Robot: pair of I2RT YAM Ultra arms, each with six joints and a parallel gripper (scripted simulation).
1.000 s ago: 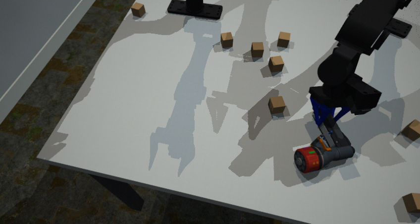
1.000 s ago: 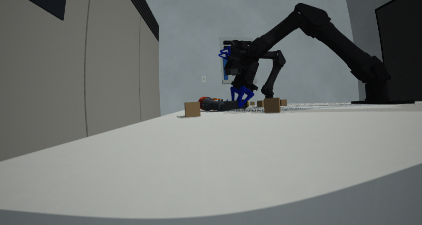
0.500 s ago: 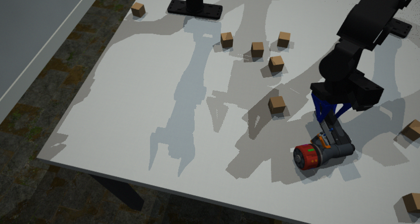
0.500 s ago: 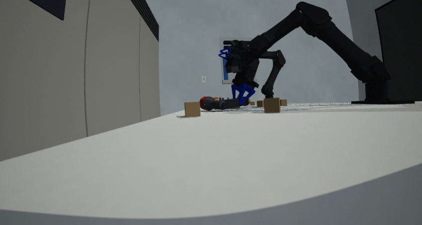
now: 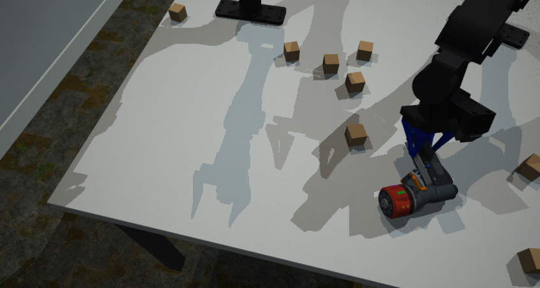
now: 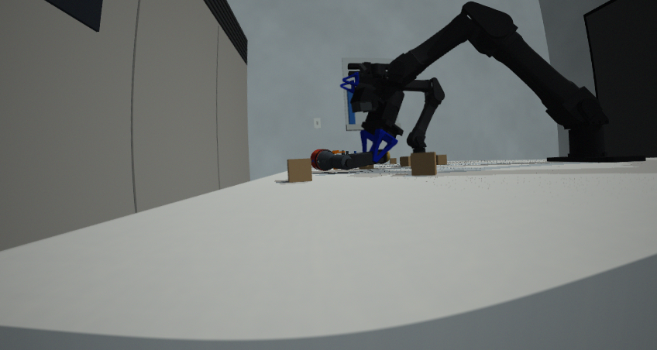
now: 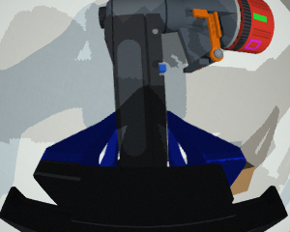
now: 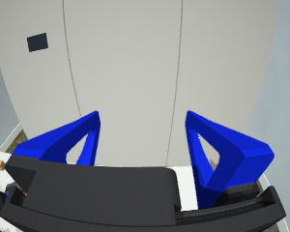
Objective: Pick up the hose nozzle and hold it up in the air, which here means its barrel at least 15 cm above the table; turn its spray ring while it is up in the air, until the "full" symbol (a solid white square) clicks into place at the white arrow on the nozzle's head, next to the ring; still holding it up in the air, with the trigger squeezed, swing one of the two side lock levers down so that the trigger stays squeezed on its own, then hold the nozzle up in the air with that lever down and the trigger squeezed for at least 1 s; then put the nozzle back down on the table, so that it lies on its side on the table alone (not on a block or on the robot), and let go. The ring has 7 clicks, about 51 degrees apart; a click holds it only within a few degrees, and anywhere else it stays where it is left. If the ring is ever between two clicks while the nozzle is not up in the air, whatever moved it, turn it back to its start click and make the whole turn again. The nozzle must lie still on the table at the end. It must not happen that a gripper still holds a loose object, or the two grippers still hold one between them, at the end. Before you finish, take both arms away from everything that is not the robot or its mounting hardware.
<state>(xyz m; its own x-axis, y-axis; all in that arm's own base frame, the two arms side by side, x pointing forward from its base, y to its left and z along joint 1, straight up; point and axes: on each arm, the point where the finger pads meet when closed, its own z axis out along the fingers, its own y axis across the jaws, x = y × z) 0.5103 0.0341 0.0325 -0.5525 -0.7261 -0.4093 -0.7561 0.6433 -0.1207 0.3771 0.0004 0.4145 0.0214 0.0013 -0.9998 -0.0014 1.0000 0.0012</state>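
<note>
Right now my right hand is 39 cm to the right of the red spray ring, 38 cm above it and 19 cm short of it.
</note>
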